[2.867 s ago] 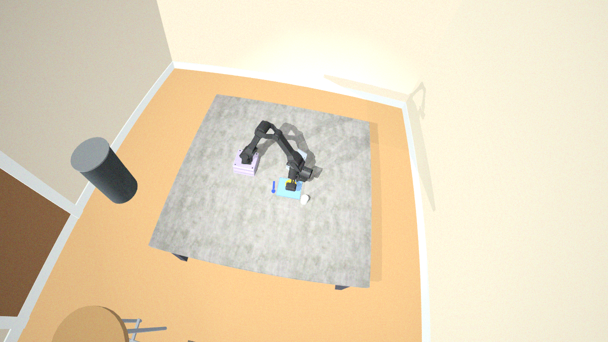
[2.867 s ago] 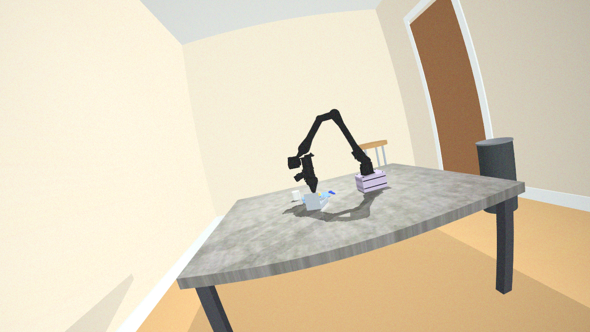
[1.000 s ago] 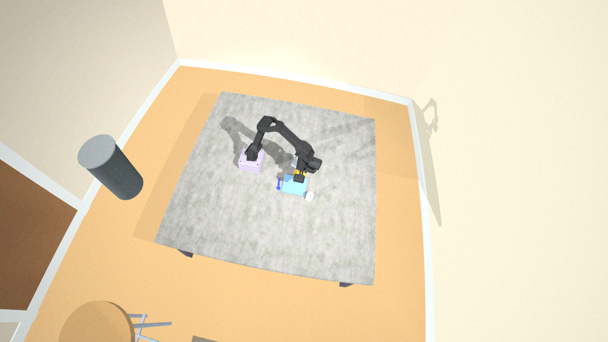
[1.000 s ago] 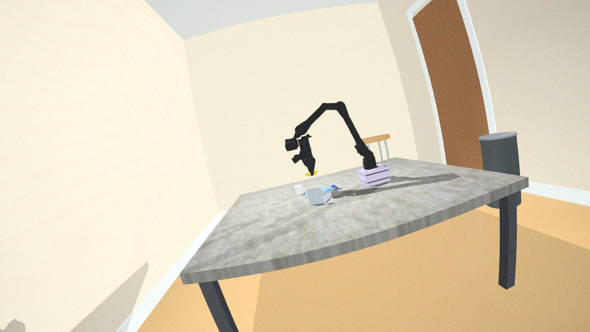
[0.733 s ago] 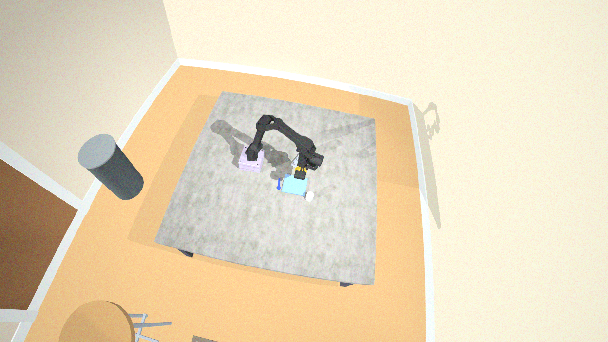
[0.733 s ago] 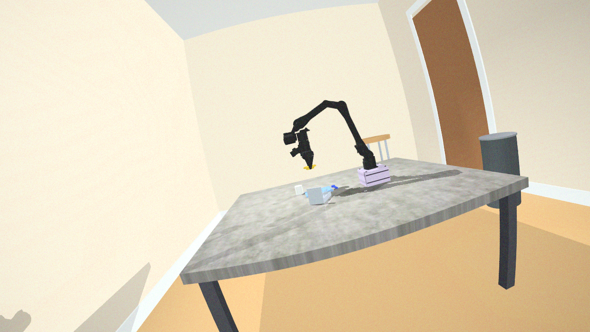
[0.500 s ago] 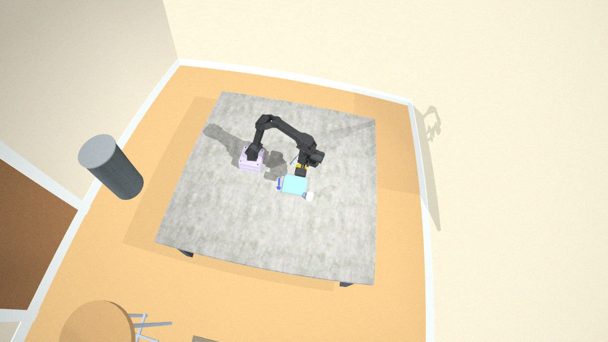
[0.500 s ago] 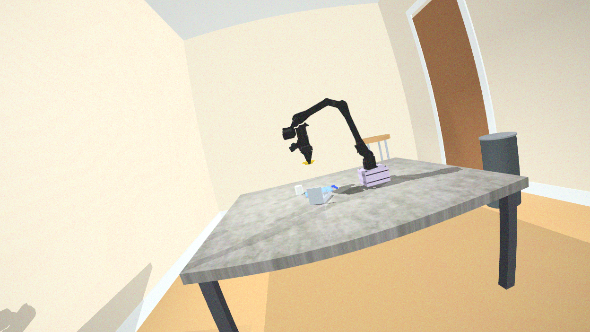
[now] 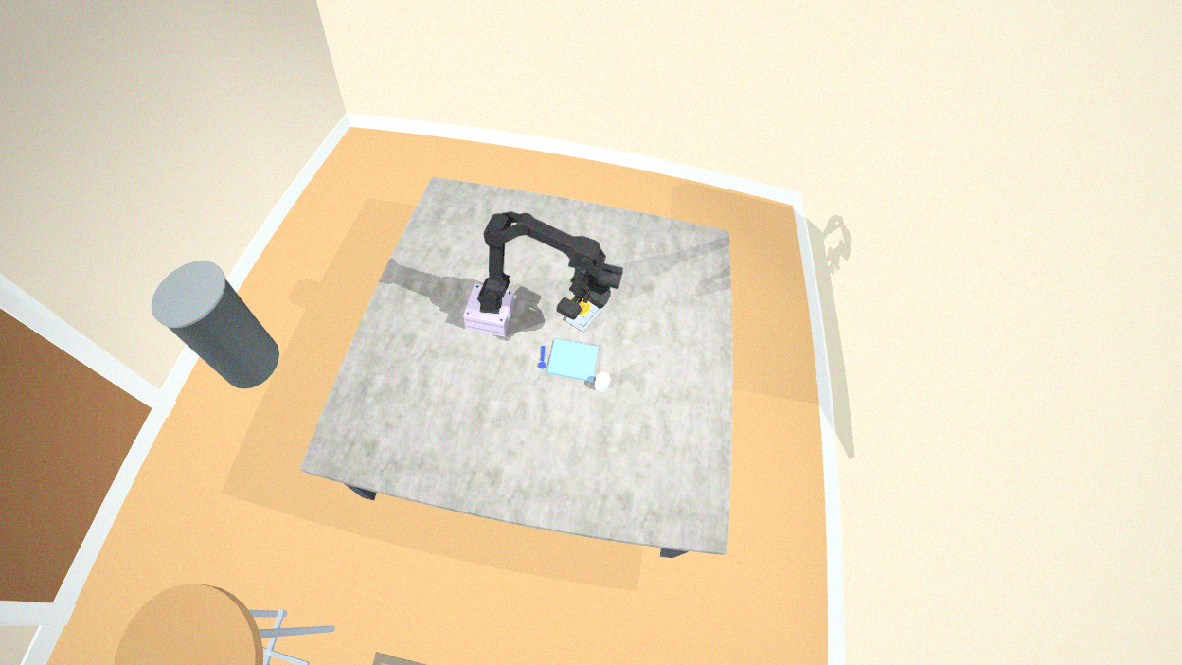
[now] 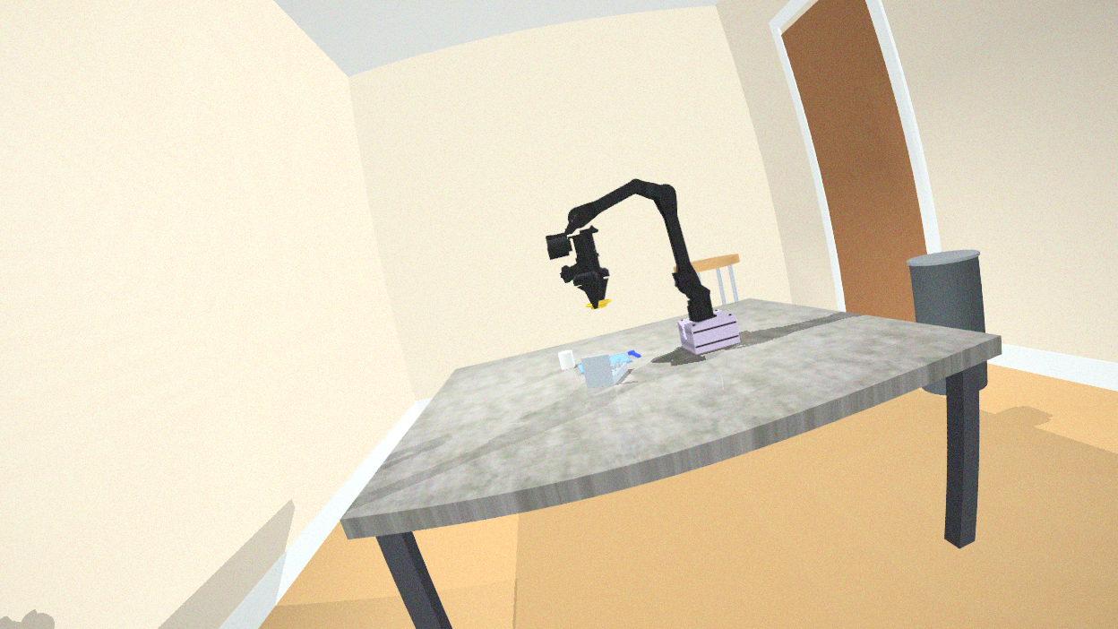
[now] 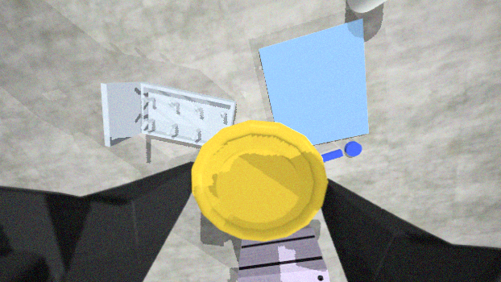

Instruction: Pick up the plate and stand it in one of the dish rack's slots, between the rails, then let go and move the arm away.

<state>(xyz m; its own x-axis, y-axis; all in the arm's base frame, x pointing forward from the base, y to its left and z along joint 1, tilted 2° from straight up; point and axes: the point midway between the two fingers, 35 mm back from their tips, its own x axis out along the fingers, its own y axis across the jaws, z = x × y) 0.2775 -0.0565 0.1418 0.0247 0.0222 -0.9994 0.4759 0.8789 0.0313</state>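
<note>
Right now my gripper tip is 160 mm above the grey dish rack, 100 mm to the right of it and 40 mm short of it. Round my gripper tip: yellow plate (10 mm above); blue utensil (180 mm below, 100 mm behind, 90 mm to the right); white cup (170 mm to the right, 150 mm below, 90 mm ahead).
</note>
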